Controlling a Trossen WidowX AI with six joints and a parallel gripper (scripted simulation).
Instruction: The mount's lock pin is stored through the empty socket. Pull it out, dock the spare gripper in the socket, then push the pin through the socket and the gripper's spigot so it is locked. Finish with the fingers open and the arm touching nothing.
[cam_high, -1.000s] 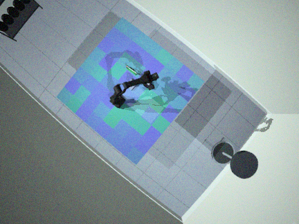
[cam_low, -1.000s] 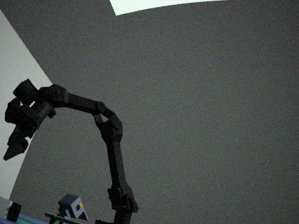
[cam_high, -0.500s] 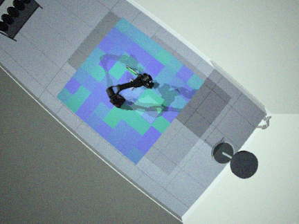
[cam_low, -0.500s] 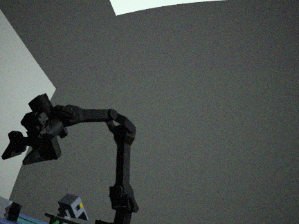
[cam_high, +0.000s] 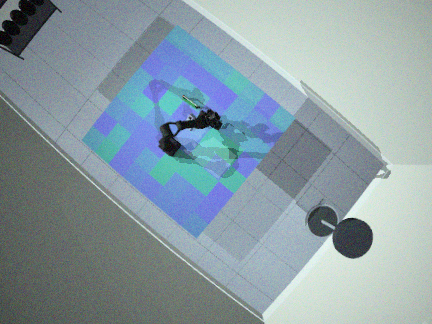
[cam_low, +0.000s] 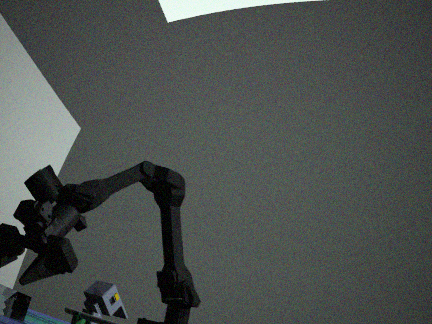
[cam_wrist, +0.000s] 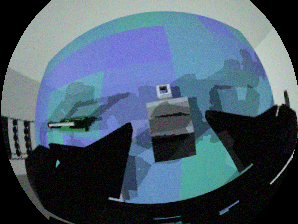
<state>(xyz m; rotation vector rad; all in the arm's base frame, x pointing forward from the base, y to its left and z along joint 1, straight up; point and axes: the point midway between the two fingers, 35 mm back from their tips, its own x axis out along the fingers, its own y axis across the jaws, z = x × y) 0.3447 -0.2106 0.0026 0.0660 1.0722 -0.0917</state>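
Now: gripper tip 40 mm above the spare gripper. Round my gripper tip: green upright piece: 40 mm ahead, 240 mm to the left, 30 mm below; then mount: 90 mm behind, 150 mm to the left.
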